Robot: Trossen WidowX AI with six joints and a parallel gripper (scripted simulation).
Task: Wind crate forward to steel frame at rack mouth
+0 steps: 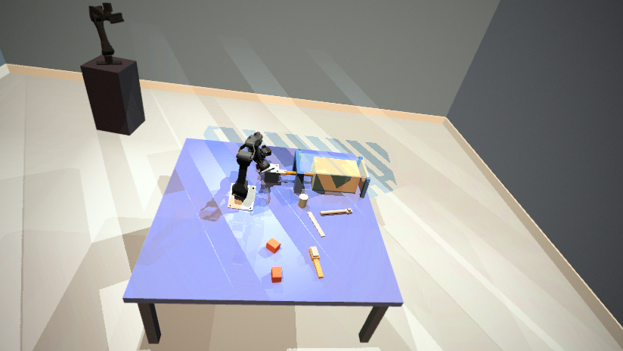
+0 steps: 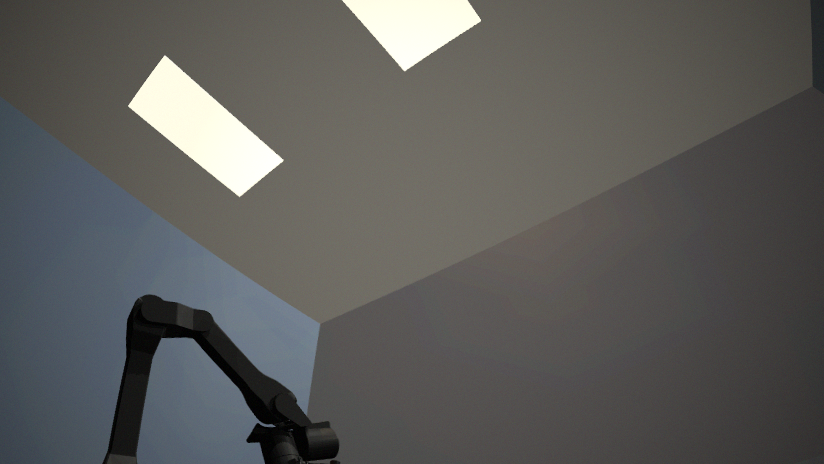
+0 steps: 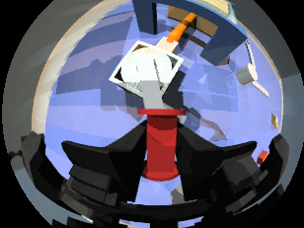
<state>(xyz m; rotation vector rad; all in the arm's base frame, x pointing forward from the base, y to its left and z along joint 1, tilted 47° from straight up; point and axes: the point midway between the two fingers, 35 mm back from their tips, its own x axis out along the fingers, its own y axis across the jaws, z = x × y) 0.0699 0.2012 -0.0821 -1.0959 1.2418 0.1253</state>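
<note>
Now: gripper tip 10 mm short of the winch handle, 20 mm to the right of it and 30 mm above it. From my gripper tip the other things lie so: red piece (10 mm behind, 10 mm to the right); then blue steel frame (210 mm ahead, 90 mm to the left, 30 mm below); then grey winch (40 mm ahead, 60 mm to the left, 100 mm below).
</note>
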